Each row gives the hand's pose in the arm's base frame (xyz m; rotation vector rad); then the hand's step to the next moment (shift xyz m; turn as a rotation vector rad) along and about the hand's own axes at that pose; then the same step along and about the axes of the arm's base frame.
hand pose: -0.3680 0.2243 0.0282 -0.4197 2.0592 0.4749
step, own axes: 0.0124 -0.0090 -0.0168 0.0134 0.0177 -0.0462
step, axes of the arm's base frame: -0.0141 -0.0173 -0.0042 -0.0487 -0.0087 0.0133
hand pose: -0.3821 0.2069 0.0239 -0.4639 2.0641 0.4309
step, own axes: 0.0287 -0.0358 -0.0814 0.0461 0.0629 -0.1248
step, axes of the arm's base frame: -0.0558 -0.0741 0.0112 -0.1437 -0.0119 0.0292
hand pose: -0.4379 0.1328 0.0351 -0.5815 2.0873 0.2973
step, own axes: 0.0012 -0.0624 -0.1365 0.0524 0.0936 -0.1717
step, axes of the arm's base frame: -0.0672 -0.1115 0.0747 -0.1962 -0.0071 0.0493
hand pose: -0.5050 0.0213 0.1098 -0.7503 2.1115 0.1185
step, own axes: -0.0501 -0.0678 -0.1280 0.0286 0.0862 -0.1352
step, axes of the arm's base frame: -0.0309 -0.0755 0.1298 -0.1558 0.0105 0.0462
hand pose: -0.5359 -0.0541 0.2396 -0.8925 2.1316 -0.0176
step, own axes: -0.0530 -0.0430 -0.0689 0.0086 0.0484 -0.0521
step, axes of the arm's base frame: 0.0007 -0.0192 0.0951 -0.0680 0.0169 0.0149
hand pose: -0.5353 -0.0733 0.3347 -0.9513 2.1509 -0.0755
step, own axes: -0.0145 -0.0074 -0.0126 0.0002 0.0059 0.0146
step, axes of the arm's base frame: 0.0022 0.0012 0.0204 0.0061 0.0076 -0.0124
